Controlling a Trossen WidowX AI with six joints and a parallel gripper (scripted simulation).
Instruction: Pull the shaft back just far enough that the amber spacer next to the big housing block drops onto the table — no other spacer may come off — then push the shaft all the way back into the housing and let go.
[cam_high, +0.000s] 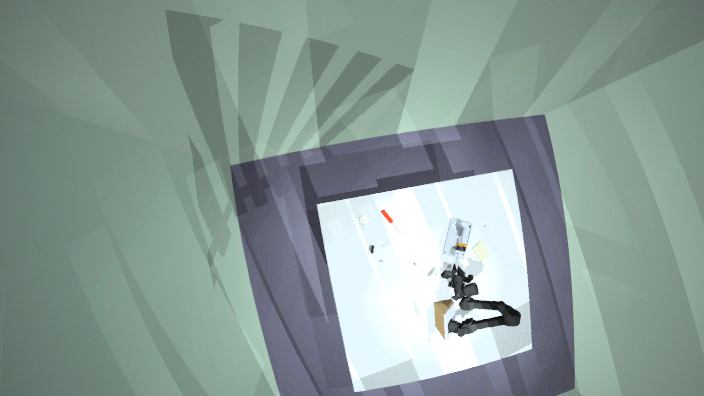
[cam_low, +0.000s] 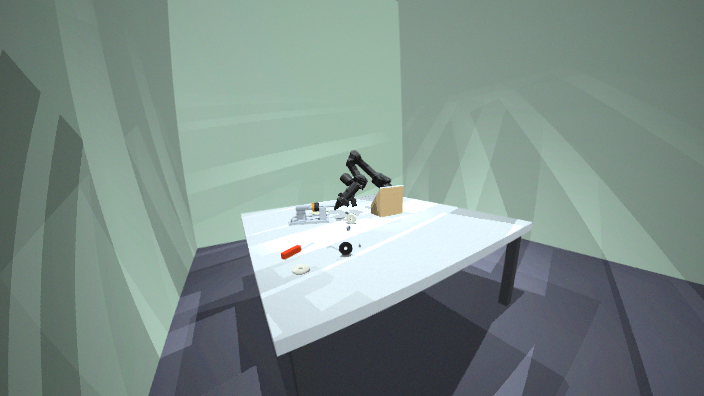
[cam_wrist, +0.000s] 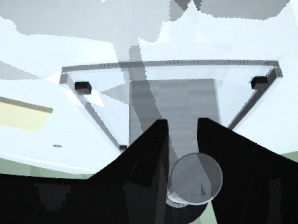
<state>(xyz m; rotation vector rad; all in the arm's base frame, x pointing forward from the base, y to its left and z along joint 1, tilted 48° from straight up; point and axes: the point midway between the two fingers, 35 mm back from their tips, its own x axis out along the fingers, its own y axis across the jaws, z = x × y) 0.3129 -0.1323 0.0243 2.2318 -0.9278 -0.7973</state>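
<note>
Now: gripper tip 50 mm short of the thin shaft, 20 mm to the left of it and 20 mm below it. Also, from my gripper tip: red-handled screwdriver 330 mm ahead, 330 mm to the left, 50 mm below; pale yellow square 20 mm ahead, 210 mm to the right, 50 mm below; white washer 370 mm ahead, 490 mm to the left, 50 mm below.
</note>
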